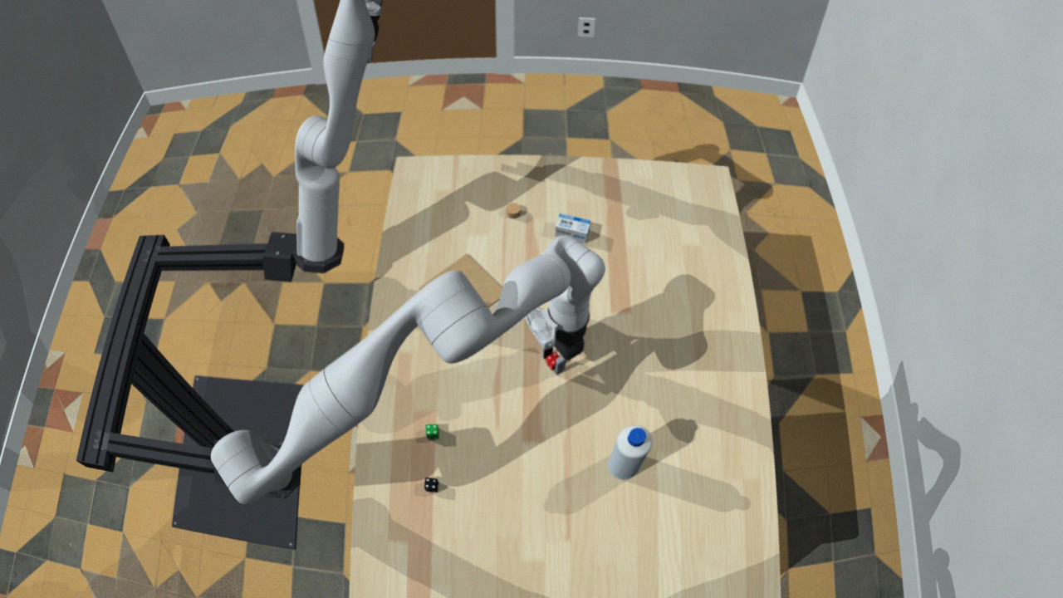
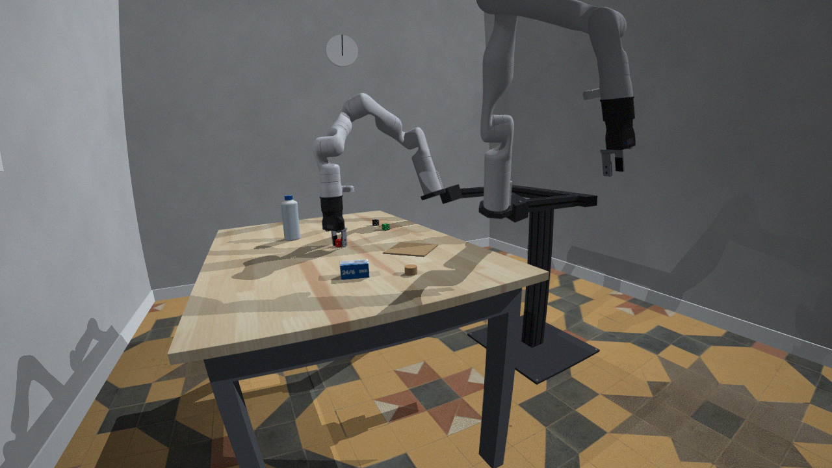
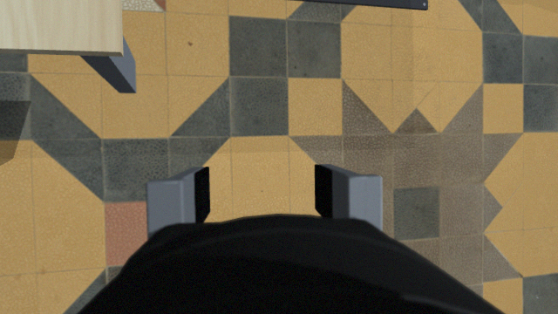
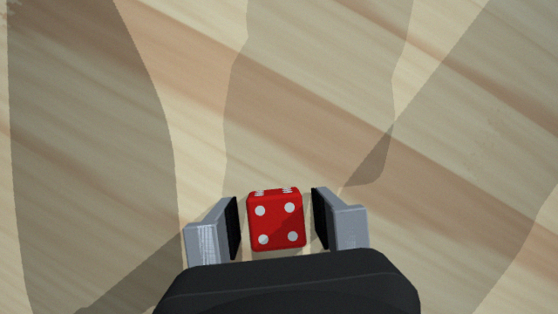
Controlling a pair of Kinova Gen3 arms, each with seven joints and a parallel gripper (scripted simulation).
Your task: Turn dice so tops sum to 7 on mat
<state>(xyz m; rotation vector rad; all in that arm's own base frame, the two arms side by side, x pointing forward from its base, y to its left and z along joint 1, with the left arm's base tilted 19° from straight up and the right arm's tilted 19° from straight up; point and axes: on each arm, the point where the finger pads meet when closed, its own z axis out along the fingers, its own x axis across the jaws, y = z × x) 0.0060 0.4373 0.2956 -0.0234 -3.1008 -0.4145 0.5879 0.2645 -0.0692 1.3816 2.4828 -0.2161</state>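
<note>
Now: the red die 10 mm below my right hand. The rest, counted from my right hand: green die: 230 mm behind, 180 mm to the right, 10 mm below; brown square mat: 210 mm behind, 160 mm to the left, 20 mm below; white bottle: 160 mm ahead, 220 mm to the right, 60 mm above.
</note>
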